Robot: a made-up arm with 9 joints.
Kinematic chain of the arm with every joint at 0, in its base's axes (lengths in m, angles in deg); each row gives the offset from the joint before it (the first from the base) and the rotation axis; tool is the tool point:
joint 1: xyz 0 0 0.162 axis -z
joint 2: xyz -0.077 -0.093 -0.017 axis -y
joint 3: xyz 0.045 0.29 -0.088 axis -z
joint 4: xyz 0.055 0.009 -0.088 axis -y
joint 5: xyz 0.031 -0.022 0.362 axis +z
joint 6: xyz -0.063 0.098 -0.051 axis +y
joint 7: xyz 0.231 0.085 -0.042 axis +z
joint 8: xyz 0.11 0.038 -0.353 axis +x
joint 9: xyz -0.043 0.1 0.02 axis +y
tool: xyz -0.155 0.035 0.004
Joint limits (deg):
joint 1: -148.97..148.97
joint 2: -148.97..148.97
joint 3: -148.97..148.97
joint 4: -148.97..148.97
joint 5: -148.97..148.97
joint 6: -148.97..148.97
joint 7: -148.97..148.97
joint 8: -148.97..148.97
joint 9: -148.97..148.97
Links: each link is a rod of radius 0.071 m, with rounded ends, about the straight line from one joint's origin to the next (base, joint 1, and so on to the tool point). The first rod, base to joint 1, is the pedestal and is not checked.
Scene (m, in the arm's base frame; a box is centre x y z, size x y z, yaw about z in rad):
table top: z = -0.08
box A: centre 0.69 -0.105 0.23 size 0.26 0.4 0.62 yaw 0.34
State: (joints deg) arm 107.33 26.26 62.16 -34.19 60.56 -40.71 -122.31 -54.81 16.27
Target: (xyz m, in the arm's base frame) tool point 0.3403 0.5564 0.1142
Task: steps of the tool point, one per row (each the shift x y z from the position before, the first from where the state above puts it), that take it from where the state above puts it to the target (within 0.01 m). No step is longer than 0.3 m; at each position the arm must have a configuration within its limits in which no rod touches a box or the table.
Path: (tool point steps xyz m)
1: 0.1111 0.0687 0.1390
2: 0.0777 0.1175 0.1238
3: 0.0248 0.1484 0.1019
4: -0.0378 0.1541 0.0737
5: 0.1265 0.2607 -0.0126
6: -0.0633 0.2707 -0.0757
7: -0.2240 0.1587 -0.1047
8: 0.1326 0.0399 -0.1149
9: 0.1032 0.0032 -0.1302
10: 0.0673 -0.0253 -0.1344
11: 0.0298 -0.0446 -0.1283

